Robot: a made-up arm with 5 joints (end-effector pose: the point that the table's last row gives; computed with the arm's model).
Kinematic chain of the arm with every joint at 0, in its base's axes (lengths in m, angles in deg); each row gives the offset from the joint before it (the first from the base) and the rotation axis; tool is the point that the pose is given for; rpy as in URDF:
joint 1: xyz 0 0 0.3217 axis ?
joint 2: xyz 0 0 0 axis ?
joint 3: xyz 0.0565 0 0.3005 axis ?
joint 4: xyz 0.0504 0 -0.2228 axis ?
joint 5: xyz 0.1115 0 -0.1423 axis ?
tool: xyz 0 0 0 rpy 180 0 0
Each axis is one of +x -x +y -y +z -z.
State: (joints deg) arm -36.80 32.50 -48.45 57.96 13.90
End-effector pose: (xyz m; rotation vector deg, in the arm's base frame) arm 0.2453 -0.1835 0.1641 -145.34 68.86 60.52
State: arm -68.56 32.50 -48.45 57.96 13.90
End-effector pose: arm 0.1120 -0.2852 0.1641 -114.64 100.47 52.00
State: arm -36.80 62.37 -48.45 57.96 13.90
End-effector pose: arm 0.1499 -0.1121 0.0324 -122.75 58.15 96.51
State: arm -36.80 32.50 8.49 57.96 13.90
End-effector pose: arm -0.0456 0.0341 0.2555 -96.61 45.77 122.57
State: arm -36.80 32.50 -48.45 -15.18 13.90
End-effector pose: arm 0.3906 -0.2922 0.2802 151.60 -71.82 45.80
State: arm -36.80 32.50 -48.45 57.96 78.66
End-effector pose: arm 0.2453 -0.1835 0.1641 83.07 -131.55 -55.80
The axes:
joint 1: +z
joint 2: +y
joint 3: +y
joint 4: +y
joint 5: -z

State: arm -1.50 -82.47 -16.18 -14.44 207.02
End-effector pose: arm 0.0094 -0.0002 0.6588 16.61 65.34 22.53
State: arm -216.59 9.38 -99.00 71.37 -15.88
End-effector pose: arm -0.3840 0.2851 0.5577 -29.34 -160.57 -11.59
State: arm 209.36 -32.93 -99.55 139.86 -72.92
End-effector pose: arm -0.0929 -0.0523 0.6368 -134.79 108.61 -4.14
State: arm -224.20 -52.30 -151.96 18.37 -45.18
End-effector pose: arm 0.3342 -0.3250 0.8627 -0.06 6.53 -89.29
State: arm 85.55 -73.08 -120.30 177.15 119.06
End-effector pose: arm -0.0174 -0.2241 0.5628 -157.10 47.30 4.99
